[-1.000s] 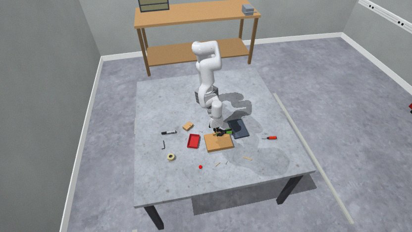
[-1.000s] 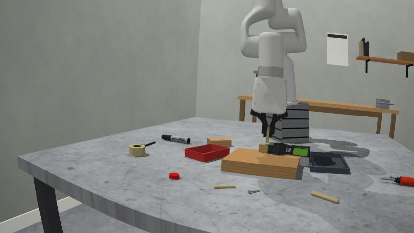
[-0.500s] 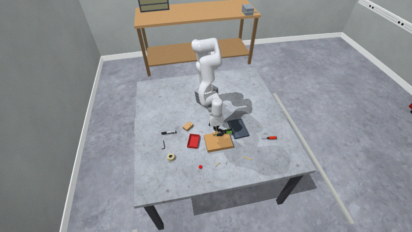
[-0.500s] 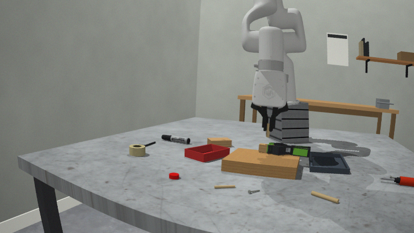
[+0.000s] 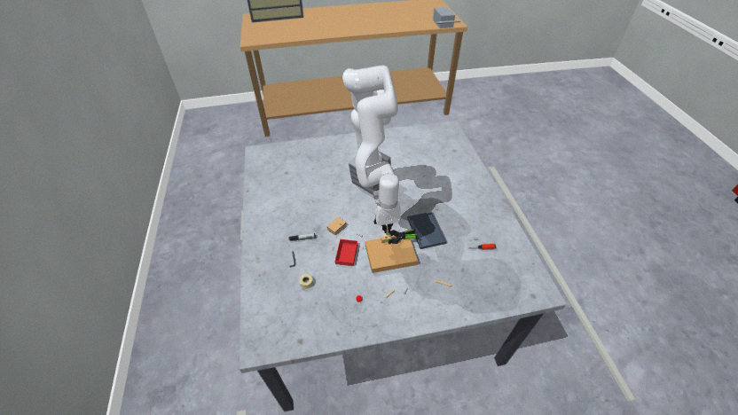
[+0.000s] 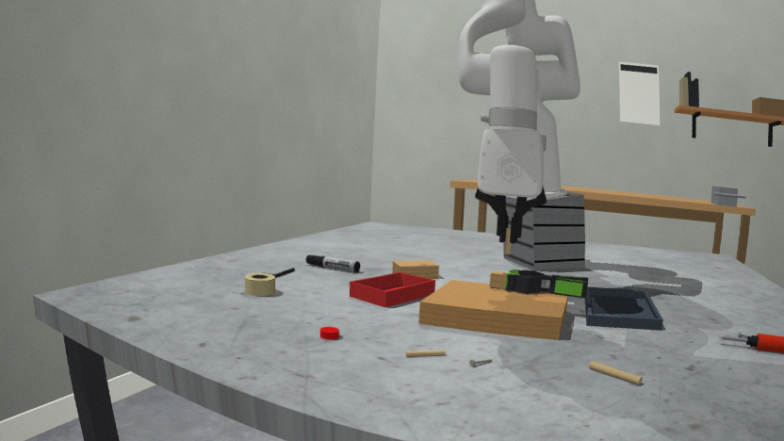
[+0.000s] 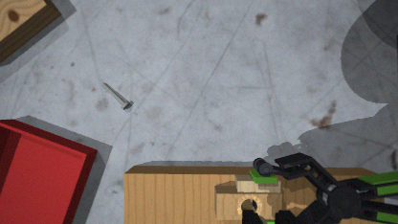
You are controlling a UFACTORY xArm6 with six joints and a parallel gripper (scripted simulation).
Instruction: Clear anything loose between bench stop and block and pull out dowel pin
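Right now the dowel pin is 2 cm below my hand. From my hand the other things lie so: red tray (18 cm to the right, 12 cm below, 4 cm ahead); then bench board (10 cm below, 5 cm ahead, 1 cm to the left); then wooden block (8 cm below).
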